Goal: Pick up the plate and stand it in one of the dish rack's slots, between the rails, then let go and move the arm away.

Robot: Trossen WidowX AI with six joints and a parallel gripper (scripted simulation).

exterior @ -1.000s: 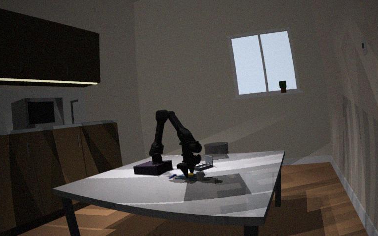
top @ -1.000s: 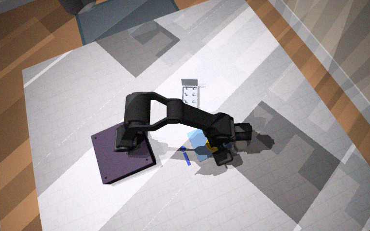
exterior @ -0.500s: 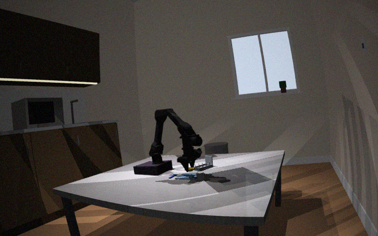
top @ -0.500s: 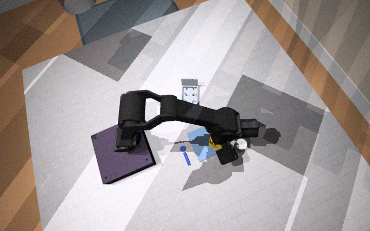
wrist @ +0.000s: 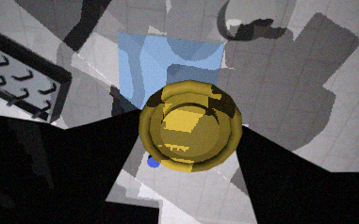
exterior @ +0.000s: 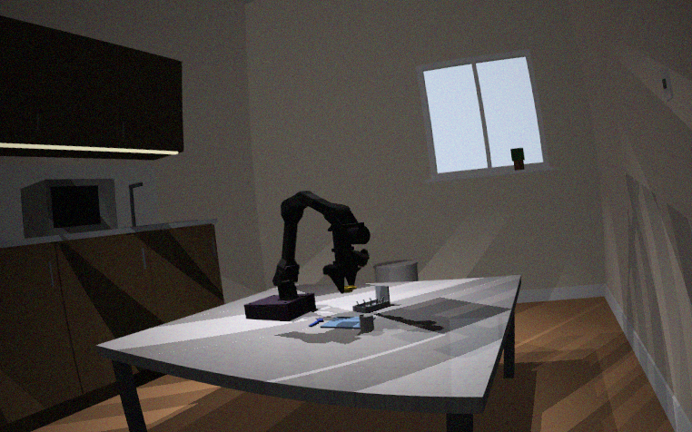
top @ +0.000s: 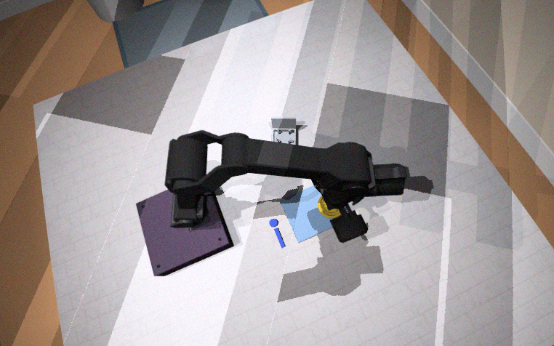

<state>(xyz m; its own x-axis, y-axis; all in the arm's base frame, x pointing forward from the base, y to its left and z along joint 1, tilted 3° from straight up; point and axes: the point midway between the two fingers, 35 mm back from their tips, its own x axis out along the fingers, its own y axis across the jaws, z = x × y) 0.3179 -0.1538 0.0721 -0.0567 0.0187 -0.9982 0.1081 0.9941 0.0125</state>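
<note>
Right now my gripper tip is 1 cm past the grey dish rack, 24 cm to the right of it and 10 cm above it. Also, from my gripper tip: light blue mat (2 cm behind, 3 cm to the left, 12 cm below); white cup (8 cm ahead, 5 cm to the right, 10 cm below); yellow plate (1 cm above).
</note>
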